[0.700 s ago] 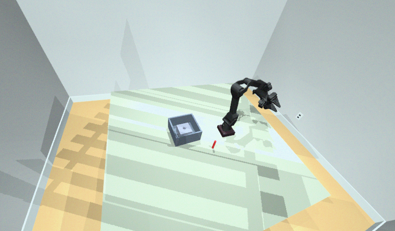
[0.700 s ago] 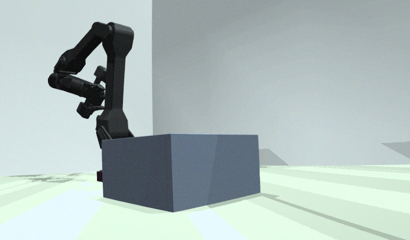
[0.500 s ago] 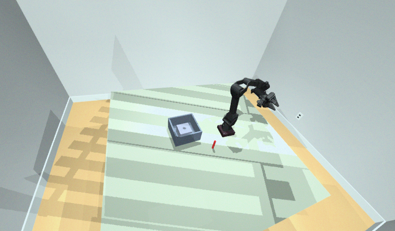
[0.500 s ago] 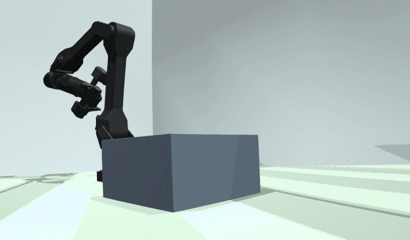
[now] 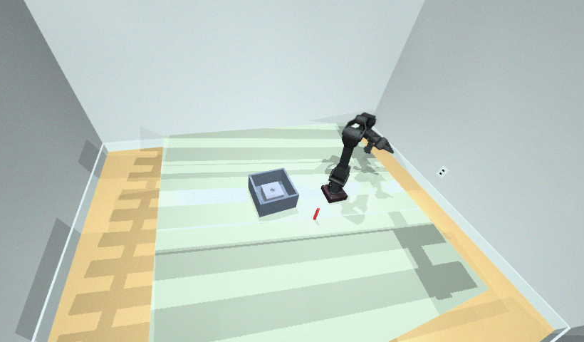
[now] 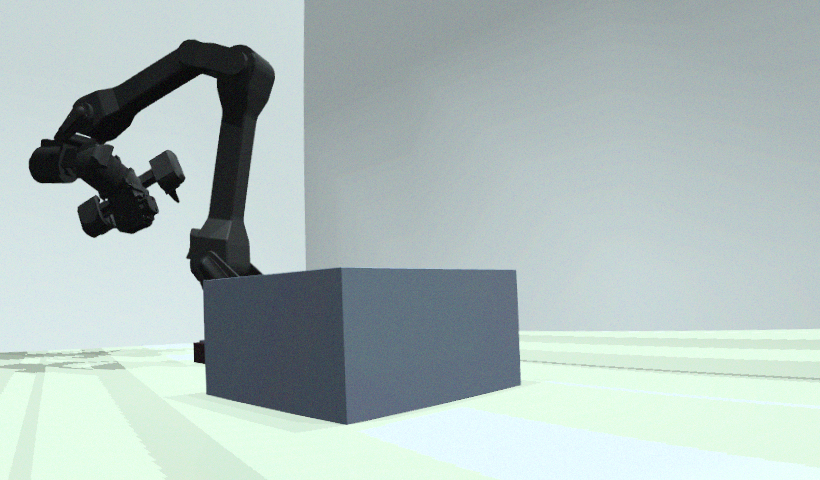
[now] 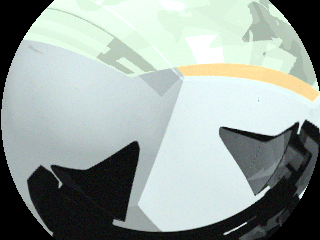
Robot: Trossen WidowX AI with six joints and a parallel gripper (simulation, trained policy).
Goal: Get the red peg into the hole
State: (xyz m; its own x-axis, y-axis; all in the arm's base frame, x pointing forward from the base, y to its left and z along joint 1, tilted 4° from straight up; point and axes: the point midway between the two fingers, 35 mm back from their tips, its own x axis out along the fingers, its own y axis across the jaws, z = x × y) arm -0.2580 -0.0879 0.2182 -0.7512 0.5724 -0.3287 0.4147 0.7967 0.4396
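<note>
Right now my gripper tip is 420 mm short of the red peg, 240 mm to the right of it and 200 mm above it. The rest, counted from my gripper tip: blue-grey box (620 mm ahead, 210 mm below, 100 mm to the left).
</note>
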